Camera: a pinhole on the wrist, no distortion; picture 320 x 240 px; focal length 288.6 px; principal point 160.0 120.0 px. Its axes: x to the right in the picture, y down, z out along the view. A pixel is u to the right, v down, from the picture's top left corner.
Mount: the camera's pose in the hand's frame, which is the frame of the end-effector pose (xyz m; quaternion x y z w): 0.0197 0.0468 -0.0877 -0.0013 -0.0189 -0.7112 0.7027
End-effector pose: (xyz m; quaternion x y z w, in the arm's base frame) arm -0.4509 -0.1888 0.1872 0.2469 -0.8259 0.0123 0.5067
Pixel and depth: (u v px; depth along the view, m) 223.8 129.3 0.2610
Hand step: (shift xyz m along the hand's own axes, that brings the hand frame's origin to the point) 0.0209 -0.0035 0.1750
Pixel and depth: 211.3 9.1 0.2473
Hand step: -0.0819 0.0111 0.1583
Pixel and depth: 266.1 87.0 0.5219
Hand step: -0.0552 -0.1293 0.4378
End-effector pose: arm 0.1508 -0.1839 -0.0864 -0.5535 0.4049 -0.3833 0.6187
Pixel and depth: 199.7 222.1 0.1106
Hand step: 0.0559 0.0343 0.0242
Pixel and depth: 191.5 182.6 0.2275
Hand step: 0.0631 0.0279 0.1416
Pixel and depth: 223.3 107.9 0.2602
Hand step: 0.0017 -0.0026 0.1737
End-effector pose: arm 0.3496 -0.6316 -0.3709 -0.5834 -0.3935 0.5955 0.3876
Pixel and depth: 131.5 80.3 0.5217
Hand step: -0.0643 0.1141 0.4304
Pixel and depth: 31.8 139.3 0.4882
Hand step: 0.0430 0.2772 0.3948
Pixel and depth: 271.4 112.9 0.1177
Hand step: 0.0133 0.0048 0.0311
